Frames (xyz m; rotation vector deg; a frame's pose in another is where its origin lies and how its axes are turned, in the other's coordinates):
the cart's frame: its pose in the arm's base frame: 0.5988 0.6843 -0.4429 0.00 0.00 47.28
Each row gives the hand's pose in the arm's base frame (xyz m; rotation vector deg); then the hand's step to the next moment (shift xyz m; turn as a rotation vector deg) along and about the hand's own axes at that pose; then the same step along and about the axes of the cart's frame.
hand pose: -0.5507 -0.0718 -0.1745 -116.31 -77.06 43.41
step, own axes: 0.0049 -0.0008 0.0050 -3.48 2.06 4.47
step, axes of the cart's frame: 0.0024 0.0056 -0.0034 -4.50 0.14 -4.01
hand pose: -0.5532 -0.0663 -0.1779 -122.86 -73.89 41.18
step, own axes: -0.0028 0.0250 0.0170 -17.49 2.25 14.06
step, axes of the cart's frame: -0.0053 -0.0087 -0.0286 -20.78 1.45 -8.65
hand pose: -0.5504 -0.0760 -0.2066 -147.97 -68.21 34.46
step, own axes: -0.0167 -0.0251 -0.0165 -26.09 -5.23 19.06
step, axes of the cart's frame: -0.0109 0.0158 0.0285 -30.31 9.42 -8.00
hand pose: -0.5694 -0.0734 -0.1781 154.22 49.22 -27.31
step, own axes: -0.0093 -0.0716 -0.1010 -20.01 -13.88 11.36
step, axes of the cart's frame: 0.0456 0.0793 0.0840 -20.21 17.07 -4.74
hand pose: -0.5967 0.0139 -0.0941 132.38 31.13 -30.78
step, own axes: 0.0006 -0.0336 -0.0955 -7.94 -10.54 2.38
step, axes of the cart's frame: 0.0691 0.0577 0.0462 -5.87 11.64 -3.12
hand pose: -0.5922 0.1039 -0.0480 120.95 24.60 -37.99
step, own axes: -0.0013 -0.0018 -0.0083 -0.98 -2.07 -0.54
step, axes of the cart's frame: 0.0060 0.0049 0.0037 0.00 2.31 -0.46
